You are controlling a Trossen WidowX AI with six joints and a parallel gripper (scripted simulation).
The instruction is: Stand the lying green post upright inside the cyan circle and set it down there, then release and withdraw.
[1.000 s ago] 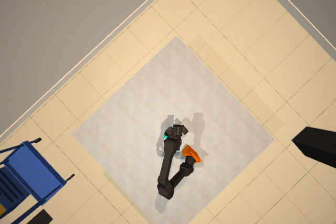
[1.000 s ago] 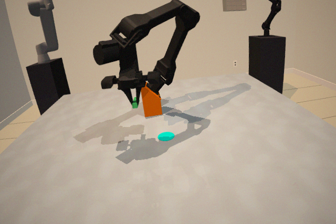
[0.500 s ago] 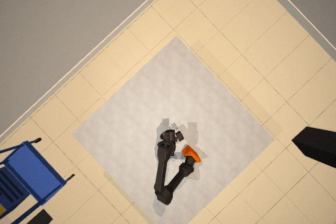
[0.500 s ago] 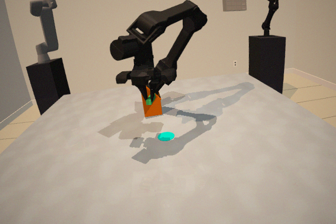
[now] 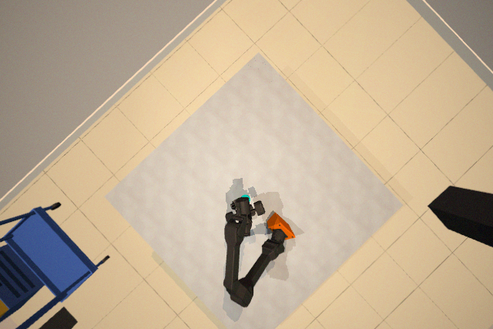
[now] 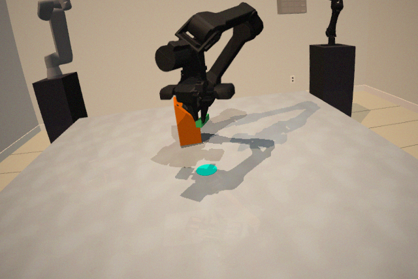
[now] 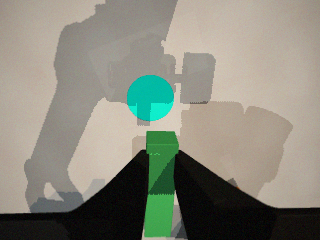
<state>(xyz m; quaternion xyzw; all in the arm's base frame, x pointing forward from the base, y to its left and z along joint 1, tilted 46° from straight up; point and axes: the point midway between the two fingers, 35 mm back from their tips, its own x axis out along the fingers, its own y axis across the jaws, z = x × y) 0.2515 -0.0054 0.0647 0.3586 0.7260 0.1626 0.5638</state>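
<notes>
Right now my gripper tip is 150 mm above the cyan circle. The rest, counted from my gripper tip: green post 20 mm behind, 10 mm to the left.
</notes>
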